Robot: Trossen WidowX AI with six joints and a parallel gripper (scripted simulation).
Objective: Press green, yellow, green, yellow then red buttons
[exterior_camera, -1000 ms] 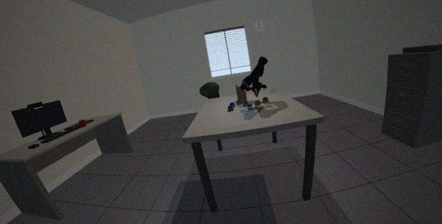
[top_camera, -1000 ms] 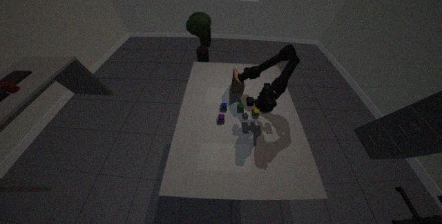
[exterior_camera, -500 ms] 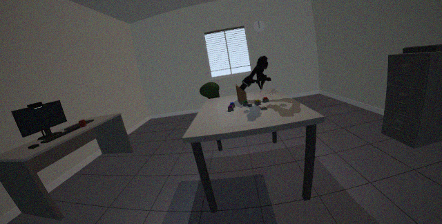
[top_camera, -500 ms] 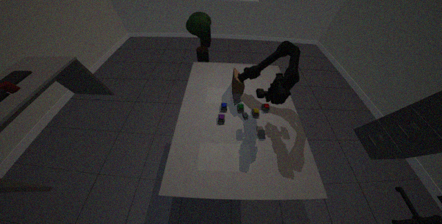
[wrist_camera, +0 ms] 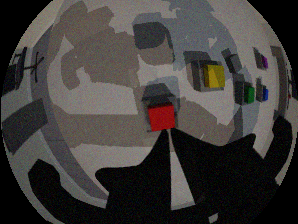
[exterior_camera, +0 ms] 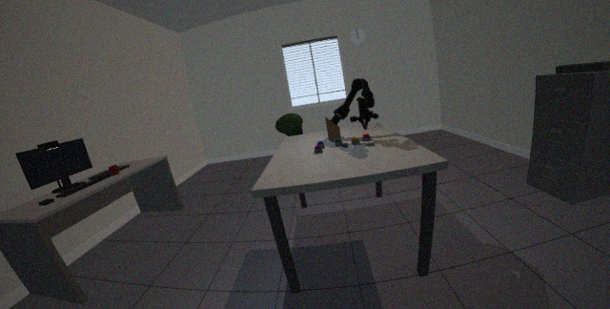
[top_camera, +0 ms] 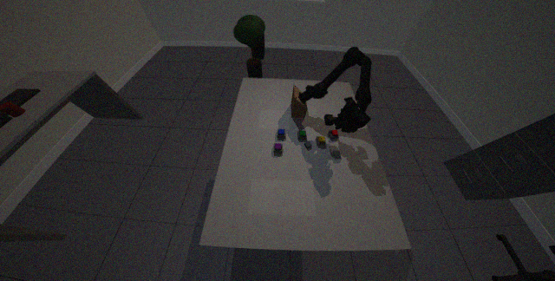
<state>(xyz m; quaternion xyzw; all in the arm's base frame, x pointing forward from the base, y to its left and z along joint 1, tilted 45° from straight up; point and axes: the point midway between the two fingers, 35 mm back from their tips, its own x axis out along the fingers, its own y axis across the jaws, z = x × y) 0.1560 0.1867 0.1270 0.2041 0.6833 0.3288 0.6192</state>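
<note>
The red button is 40 mm below my gripper tip. Also, from my gripper tip: grey block 100 mm ahead, 150 mm to the right, 60 mm below; then green button 40 mm ahead, 190 mm to the right, 40 mm below; then yellow button 60 mm ahead, 80 mm to the right, 40 mm below.
</note>
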